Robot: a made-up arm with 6 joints.
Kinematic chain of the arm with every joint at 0, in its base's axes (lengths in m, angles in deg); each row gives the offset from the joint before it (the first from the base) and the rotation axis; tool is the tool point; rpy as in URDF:
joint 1: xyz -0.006 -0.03 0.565 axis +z
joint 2: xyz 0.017 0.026 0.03 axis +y
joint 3: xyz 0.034 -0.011 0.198 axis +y
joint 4: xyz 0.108 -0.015 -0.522 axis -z
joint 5: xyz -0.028 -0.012 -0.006 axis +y
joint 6: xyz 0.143 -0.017 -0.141 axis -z
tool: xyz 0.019 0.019 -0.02 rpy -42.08 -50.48 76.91
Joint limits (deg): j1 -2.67..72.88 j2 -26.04..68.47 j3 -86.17..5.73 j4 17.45..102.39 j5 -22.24..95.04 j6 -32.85..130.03
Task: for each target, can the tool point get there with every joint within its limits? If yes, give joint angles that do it. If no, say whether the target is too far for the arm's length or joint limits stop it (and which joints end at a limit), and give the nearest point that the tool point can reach.
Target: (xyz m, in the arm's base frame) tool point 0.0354 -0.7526 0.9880
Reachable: no: joint limits stop it (at a limit: joint 1, joint 2, joint 3, joint 4, joint 5) | nearest point -0.1476 -0.4608 0.5520 | short by 0.556 m
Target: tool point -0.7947 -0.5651 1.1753
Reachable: no: too far | nearest point -0.3929 -0.2925 0.5456 | short by 0.795 m
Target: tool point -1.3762 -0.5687 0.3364
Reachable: no: too far | nearest point -0.4783 -0.2157 0.4019 | short by 0.967 m
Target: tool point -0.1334 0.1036 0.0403
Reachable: yes | joints 64.84 28.18 -14.08 93.31 84.26 15.26
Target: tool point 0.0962 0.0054 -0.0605
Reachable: yes | joints 39.75 51.10 -36.00 64.61 30.32 16.62
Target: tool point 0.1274 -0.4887 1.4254
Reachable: no: joint limits stop it (at a limit: joint 1, joint 2, joint 3, joint 5) | nearest point 0.4252 -0.1932 1.2392 | short by 0.459 m
